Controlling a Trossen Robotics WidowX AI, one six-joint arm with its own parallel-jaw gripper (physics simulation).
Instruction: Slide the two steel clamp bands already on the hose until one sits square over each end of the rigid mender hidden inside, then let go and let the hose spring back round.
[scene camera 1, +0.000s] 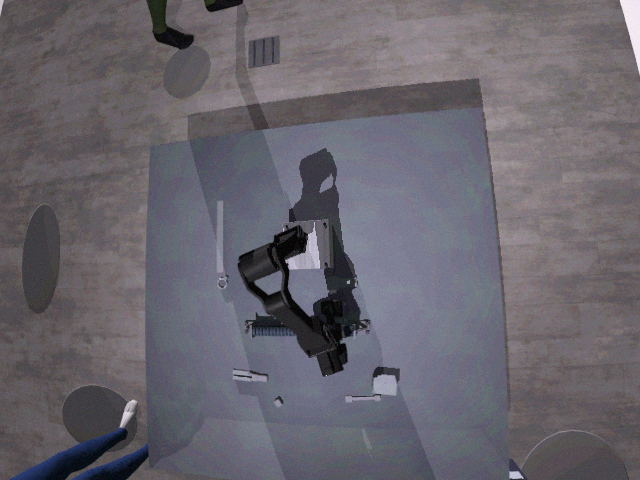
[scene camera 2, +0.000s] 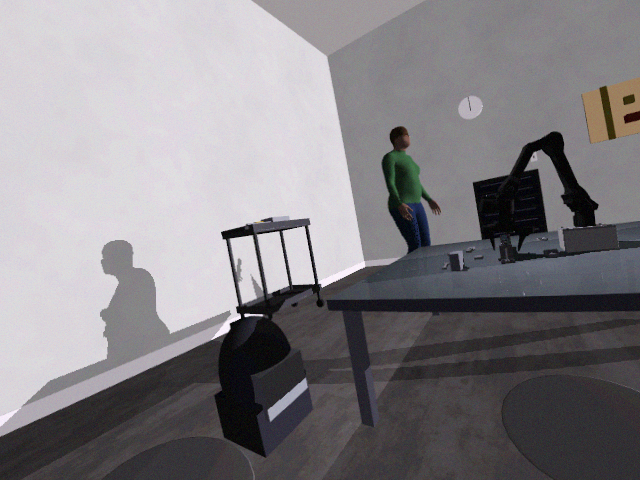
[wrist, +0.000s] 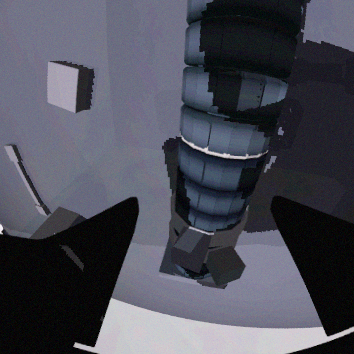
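Note:
The ribbed blue-grey hose (scene camera 1: 272, 330) (wrist: 222, 125) lies straight, partly hidden under the arm in the overhead view. A grey steel band (wrist: 232, 235) with two angular blocks wraps it near its right-hand end, low in the wrist view. A thin pale ring mark (wrist: 225, 155) circles the hose farther up. The second clamp band cannot be made out, and the mender is hidden. My gripper (scene camera 2: 507, 244) (wrist: 206, 203) is open and empty, its black fingertips on opposite sides of the hose in both views. Whether the fingers touch the hose or table cannot be told.
A white box (scene camera 1: 385, 384) (scene camera 2: 456, 260), a small bar (scene camera 1: 362, 398) (wrist: 27, 180), a small cube (scene camera 1: 278, 401) (wrist: 62, 86) and a pale tool (scene camera 1: 249, 375) lie on the hose's front side. A long strip (scene camera 1: 220, 236) and a small ring (scene camera 1: 226, 282) lie left of the arm's base.

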